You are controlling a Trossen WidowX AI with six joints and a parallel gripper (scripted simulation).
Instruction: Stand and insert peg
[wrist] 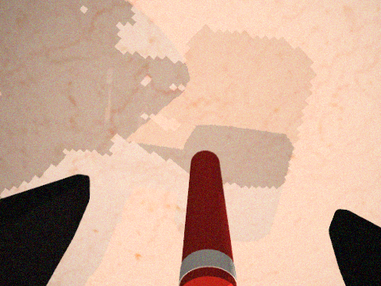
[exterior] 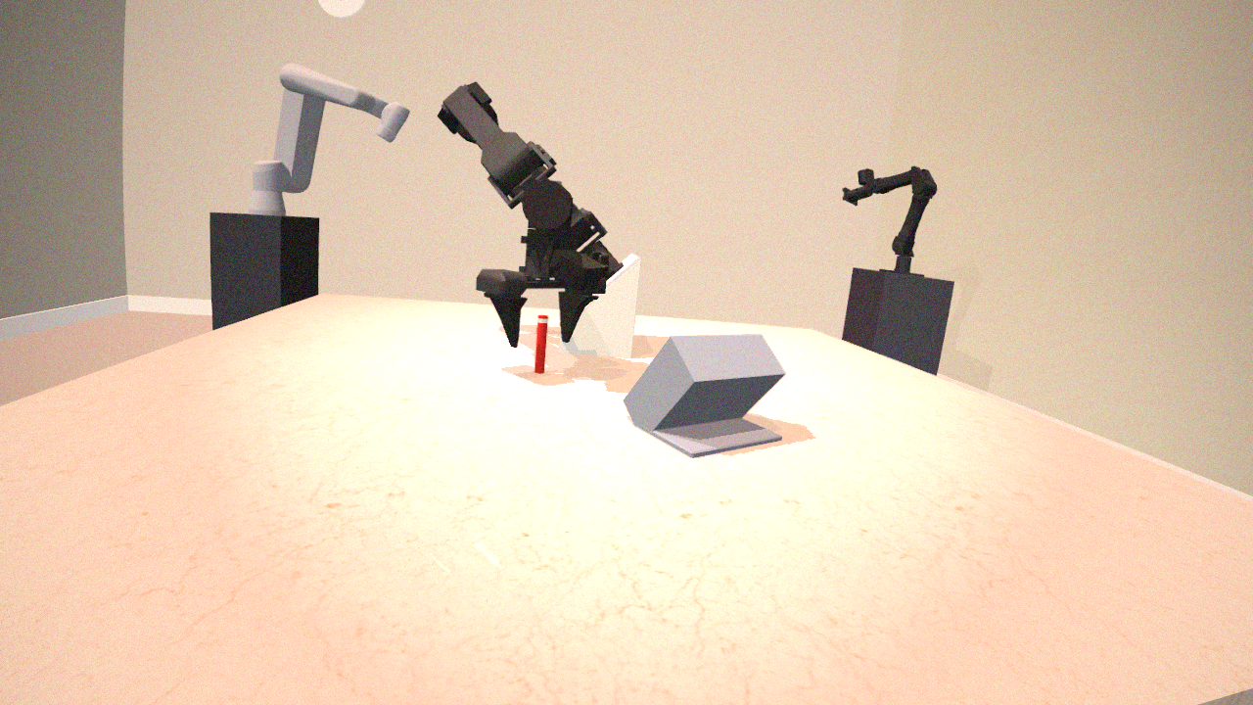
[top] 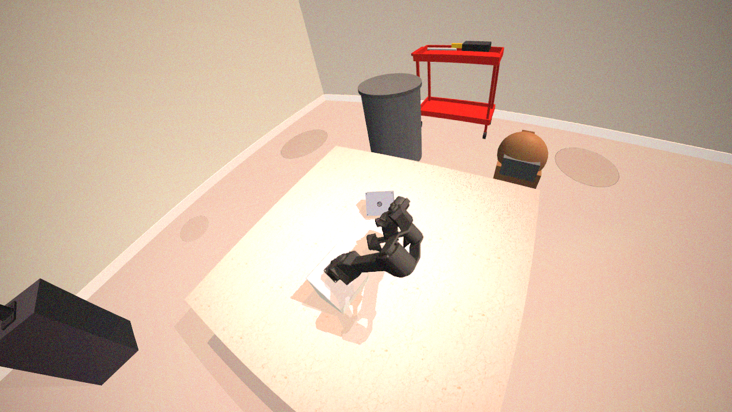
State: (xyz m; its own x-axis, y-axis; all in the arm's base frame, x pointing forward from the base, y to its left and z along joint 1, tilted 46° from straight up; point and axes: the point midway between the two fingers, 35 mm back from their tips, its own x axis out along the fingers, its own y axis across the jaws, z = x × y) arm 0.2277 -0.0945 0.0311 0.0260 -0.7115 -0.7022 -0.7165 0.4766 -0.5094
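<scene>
Now: gripper tip 18 cm short of the grey sloped panel, 20 cm to the right of it and 1 cm below it. Also, from my gripper tip: red peg: 2 cm above.
</scene>
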